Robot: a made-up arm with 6 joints.
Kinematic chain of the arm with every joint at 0, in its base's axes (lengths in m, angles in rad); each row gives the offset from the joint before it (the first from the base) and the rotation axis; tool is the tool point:
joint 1: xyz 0 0 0.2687 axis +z
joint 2: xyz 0 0 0 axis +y
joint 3: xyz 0 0 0.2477 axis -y
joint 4: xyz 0 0 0 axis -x
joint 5: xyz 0.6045 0 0 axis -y
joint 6: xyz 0 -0.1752 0 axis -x
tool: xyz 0 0 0
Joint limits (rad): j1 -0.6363..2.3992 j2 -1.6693..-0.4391 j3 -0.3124..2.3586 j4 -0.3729..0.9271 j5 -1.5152..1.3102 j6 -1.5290..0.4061
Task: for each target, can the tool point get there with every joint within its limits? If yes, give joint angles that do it. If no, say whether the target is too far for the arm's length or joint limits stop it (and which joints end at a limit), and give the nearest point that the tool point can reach.
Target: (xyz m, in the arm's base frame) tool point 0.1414 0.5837 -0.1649
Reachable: no: joint limits stop it (at a limit: joint 2, joint 3, joint 4) | nearest point 0.1244 0.5134 0.5060 | short by 0.675 m
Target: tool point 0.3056 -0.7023 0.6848
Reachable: yes | joints 1.8164 -1.1710 1.2263 0.7708 0.0030 -1.1646
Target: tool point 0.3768 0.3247 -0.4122
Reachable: no: joint limits stop it (at a limit: joint 1, joint 2, joint 3) | nearest point 0.4665 -0.2709 -0.3071 | short by 0.611 m
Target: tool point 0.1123 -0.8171 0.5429
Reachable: yes | joints 1.5294 -1.3792 1.2238 0.5852 -0.9088 0.0371
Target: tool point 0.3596 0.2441 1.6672
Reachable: no: too far | nearest point 0.1940 0.0598 1.0974 | short by 0.621 m
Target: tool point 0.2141 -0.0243 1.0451
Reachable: yes | joints 2.0985 -0.7967 0.7424 -0.1675 0.8838 0.2177
